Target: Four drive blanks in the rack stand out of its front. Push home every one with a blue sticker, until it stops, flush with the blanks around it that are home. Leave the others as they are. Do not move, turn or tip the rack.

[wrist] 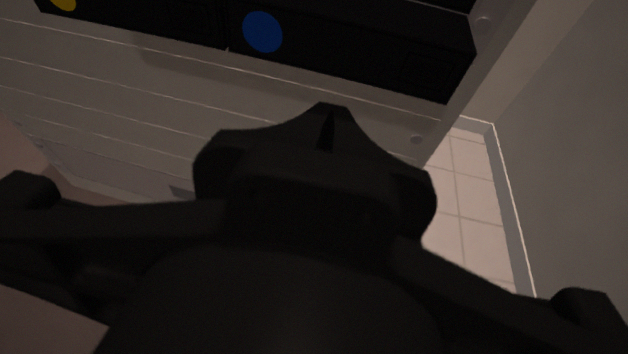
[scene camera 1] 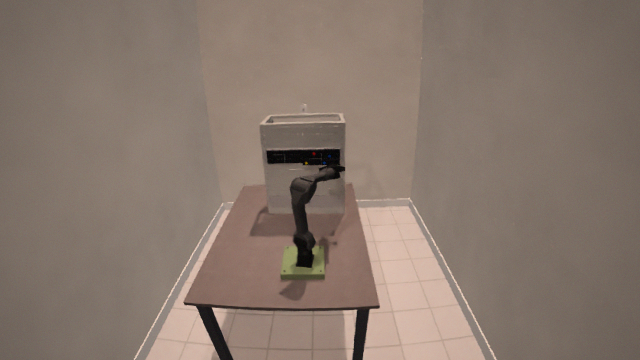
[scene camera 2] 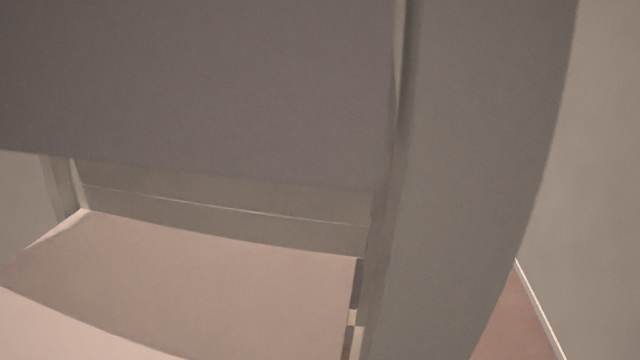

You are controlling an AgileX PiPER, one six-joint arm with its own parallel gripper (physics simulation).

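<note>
The pale rack (scene camera 1: 280,185) (wrist: 100,105) stands upright at the table's far end. Its bottom-right blank (wrist: 350,55) bears a blue sticker (scene camera 1: 324,163) (wrist: 262,32) and stands out of the front; its top face shows in the wrist view. Left of it, the blank with a yellow sticker (scene camera 1: 306,163) (wrist: 65,4) also stands out. Above are a red sticker (scene camera 1: 314,154) and another blue sticker (scene camera 1: 329,156); how far their blanks stand out is too small to tell. My gripper (scene camera 1: 342,169) (wrist: 328,125) is shut and empty, below and in front of the bottom-right blank, apparently apart from it.
The arm stands on a green base plate (scene camera 1: 290,272) on the brown table (scene camera 1: 235,260). The rack's right edge lies close to the gripper, with the tiled floor (scene camera 1: 400,270) (wrist: 475,190) beyond it. Scene camera 2 shows large close surfaces, without the blanks or the gripper.
</note>
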